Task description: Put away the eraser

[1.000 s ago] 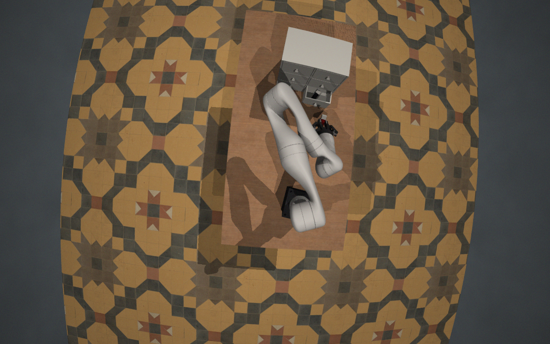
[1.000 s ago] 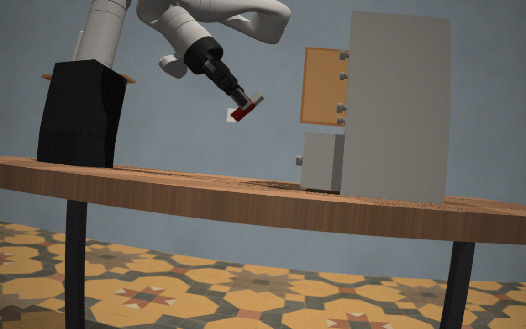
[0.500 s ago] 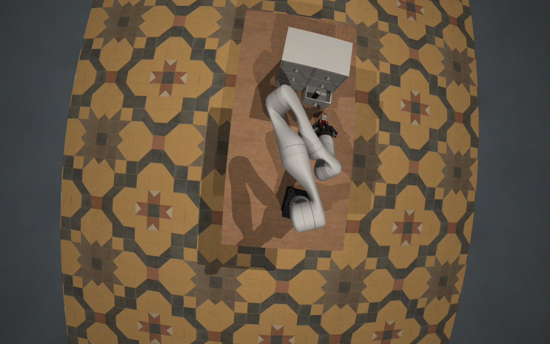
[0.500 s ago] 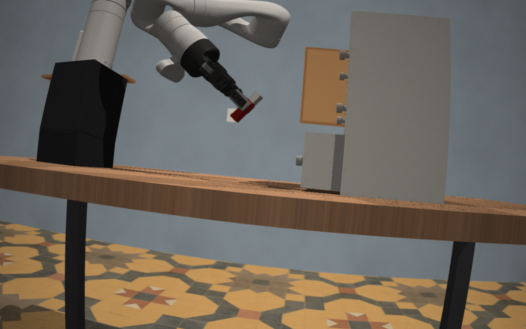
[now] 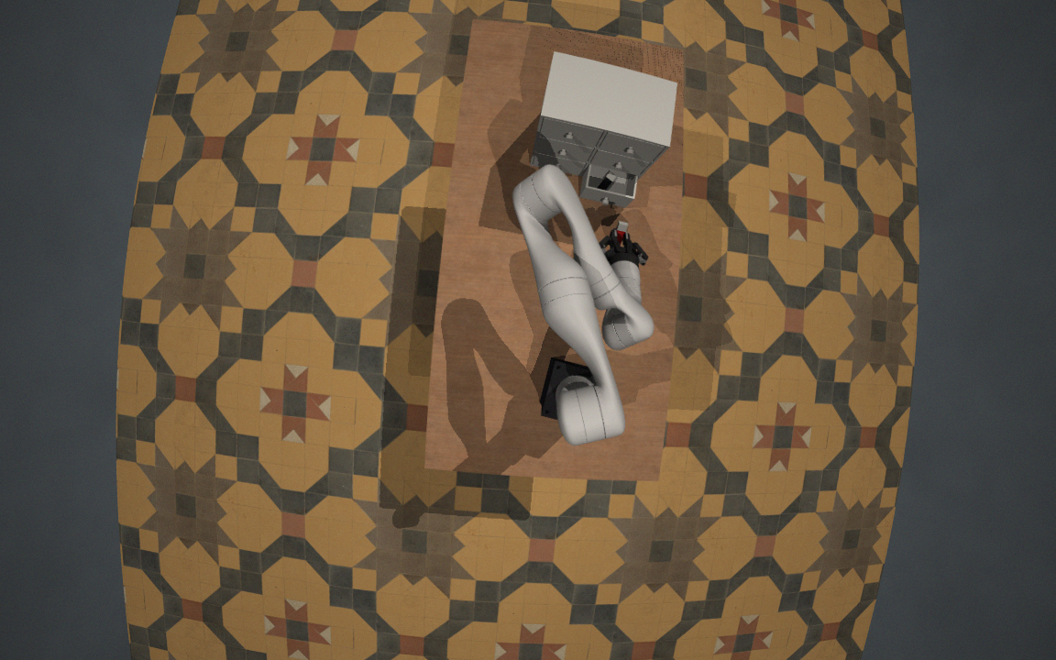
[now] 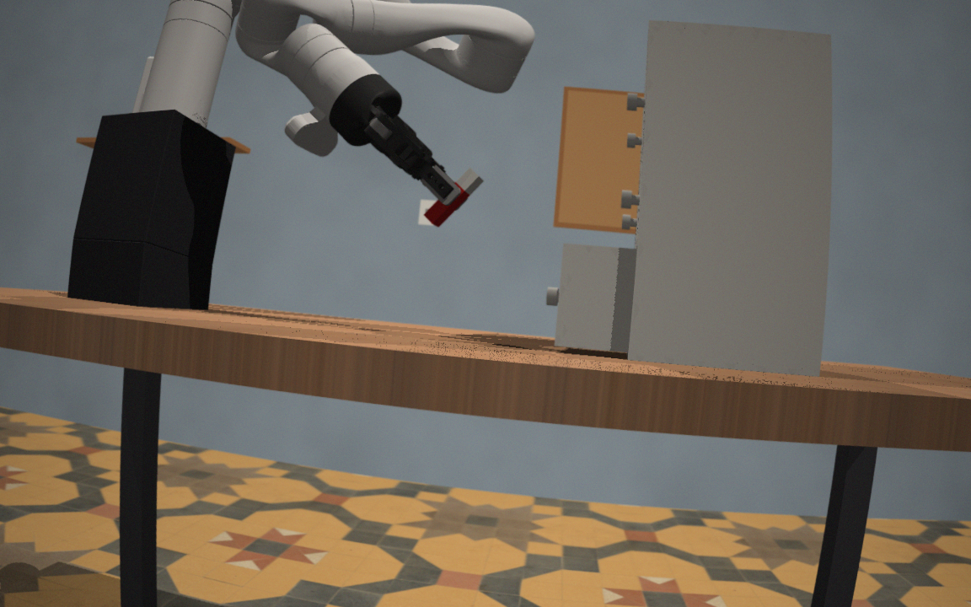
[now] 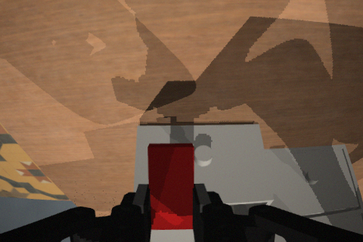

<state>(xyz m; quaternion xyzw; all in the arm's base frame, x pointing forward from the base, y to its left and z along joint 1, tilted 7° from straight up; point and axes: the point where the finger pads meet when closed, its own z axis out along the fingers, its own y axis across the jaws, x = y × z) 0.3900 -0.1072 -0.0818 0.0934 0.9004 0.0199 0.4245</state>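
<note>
Right now the dark block is 190 mm ahead of my hand and 130 mm below it. From my hand the other things lie so: white eraser: 10 mm ahead.
</note>
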